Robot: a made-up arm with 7 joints. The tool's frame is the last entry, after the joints.
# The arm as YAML. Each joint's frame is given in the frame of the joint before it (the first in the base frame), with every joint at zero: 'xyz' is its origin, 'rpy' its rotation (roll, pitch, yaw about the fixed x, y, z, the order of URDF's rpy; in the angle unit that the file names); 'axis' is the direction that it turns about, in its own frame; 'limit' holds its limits. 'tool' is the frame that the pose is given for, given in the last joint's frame.
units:
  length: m
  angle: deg
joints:
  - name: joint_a
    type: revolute
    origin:
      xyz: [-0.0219, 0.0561, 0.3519]
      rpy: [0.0, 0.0, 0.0]
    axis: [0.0, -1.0, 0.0]
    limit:
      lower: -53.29
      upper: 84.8
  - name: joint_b
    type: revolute
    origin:
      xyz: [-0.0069, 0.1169, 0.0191]
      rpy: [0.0, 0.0, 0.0]
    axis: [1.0, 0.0, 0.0]
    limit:
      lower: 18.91
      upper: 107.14
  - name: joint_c
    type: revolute
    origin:
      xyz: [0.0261, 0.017, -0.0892]
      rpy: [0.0, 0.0, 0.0]
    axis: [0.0, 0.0, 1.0]
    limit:
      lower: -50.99
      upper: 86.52
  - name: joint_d
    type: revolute
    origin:
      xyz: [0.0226, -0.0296, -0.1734]
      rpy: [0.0, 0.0, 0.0]
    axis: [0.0, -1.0, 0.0]
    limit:
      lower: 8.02
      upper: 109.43
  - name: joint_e
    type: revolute
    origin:
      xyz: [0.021, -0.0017, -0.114]
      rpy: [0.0, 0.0, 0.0]
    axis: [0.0, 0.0, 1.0]
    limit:
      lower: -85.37
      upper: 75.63
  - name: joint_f
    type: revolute
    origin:
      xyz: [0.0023, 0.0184, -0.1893]
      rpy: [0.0, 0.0, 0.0]
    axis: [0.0, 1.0, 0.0]
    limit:
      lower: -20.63
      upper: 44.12
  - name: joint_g
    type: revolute
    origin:
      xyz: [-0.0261, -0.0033, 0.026]
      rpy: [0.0, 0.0, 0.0]
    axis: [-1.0, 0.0, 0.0]
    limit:
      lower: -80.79
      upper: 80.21
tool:
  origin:
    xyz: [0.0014, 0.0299, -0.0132]
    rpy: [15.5, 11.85, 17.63]
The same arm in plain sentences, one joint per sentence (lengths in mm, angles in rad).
The arm has seven revolute joints in a row. What follows holds with every joint at zero, and every direction is one of the base frame's.
The first joint lies 21.9 mm along -x and 56.1 mm along +y and 351.9 mm along +z from the base frame's origin and turns about -y, from -0.9301 to 1.48 rad.
The second joint lies 6.9 mm along -x and 116.9 mm along +y and 19.1 mm along +z from the first joint and turns about +x, from 0.33 to 1.8699 rad.
The third joint lies 26.1 mm along +x and 17 mm along +y and 89.2 mm along -z from the second joint and turns about +z, from -0.8899 to 1.5101 rad.
The fourth joint lies 22.6 mm along +x and 29.6 mm along -y and 173.4 mm along -z from the third joint and turns about -y, from 0.14 to 1.9099 rad.
The fifth joint lies 21 mm along +x and 1.7 mm along -y and 114 mm along -z from the fourth joint and turns about +z, from -1.49 to 1.32 rad.
The sixth joint lies 2.3 mm along +x and 18.4 mm along +y and 189.3 mm along -z from the fifth joint and turns about +y, from -0.3601 to 0.77 rad.
The seventh joint lies 26.1 mm along -x and 3.3 mm along -y and 26 mm along +z from the sixth joint and turns about -x, from -1.4101 to 1.3999 rad.
The tool frame, which is the frame that the pose is given for, lies 1.4 mm along +x and 29.9 mm along +y and 13.2 mm along -z from the seventh joint; its axes are the base frame's turned by roll 0.2705, pitch 0.2068 and yaw 0.3077 rad (as in URDF: about the fixed x, then y, then z).

